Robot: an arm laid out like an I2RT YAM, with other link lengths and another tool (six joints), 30 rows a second.
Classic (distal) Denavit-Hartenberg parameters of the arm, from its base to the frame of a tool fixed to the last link. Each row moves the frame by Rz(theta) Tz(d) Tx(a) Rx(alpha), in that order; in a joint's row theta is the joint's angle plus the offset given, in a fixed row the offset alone. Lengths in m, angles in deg.
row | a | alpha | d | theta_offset
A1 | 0.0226 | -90 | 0.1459 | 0
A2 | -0.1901 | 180 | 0 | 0
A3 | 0.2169 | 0 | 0 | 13.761
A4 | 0.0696 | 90 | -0.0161 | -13.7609
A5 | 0 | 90 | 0.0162 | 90
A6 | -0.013 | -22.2 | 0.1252 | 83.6
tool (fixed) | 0 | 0 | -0.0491 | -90
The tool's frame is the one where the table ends.
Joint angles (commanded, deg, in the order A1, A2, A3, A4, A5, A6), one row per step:
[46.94, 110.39, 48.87, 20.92, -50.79, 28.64]
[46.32, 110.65, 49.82, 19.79, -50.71, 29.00]
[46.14, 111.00, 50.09, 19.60, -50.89, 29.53]
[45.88, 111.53, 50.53, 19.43, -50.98, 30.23]
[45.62, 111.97, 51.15, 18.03, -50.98, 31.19]
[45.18, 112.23, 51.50, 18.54, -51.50, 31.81]
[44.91, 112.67, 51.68, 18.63, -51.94, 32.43]
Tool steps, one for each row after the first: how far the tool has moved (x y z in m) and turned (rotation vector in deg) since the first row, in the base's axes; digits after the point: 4 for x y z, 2 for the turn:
[0.0045, -0.0006, 0.0006, -0.44, 0.58, -0.83]
[0.0054, -0.0010, -0.0006, -0.68, 1.32, -1.09]
[0.0071, -0.0012, -0.0021, -0.99, 2.16, -1.58]
[0.0081, -0.0025, -0.0045, -2.09, 3.84, -2.25]
[0.0110, -0.0023, -0.0035, -1.56, 4.23, -2.54]
[0.0120, -0.0029, -0.0049, -1.63, 5.10, -2.73]

